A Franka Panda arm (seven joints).
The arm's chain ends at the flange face. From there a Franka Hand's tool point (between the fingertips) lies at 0.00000 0.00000 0.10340 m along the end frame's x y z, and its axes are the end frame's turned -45 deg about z.
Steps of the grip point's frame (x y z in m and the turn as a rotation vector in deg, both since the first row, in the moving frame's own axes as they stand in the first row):
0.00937, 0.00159, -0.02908, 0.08, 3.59, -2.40
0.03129, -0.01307, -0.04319, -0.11, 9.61, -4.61
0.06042, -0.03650, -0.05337, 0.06, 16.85, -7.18
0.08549, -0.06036, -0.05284, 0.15, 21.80, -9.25
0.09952, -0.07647, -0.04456, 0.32, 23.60, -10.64
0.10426, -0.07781, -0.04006, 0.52, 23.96, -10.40
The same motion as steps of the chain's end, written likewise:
0.00337, -0.00073, -0.02888, 2.60, 2.48, -2.40
0.00104, -0.01882, -0.04174, 6.72, 6.87, -4.61
-0.00281, -0.04599, -0.04894, 11.96, 11.87, -7.18
-0.00685, -0.07371, -0.04546, 15.52, 15.31, -9.25
-0.00962, -0.09224, -0.03594, 16.91, 16.46, -10.64
-0.00740, -0.09591, -0.03117, 17.31, 16.57, -10.40

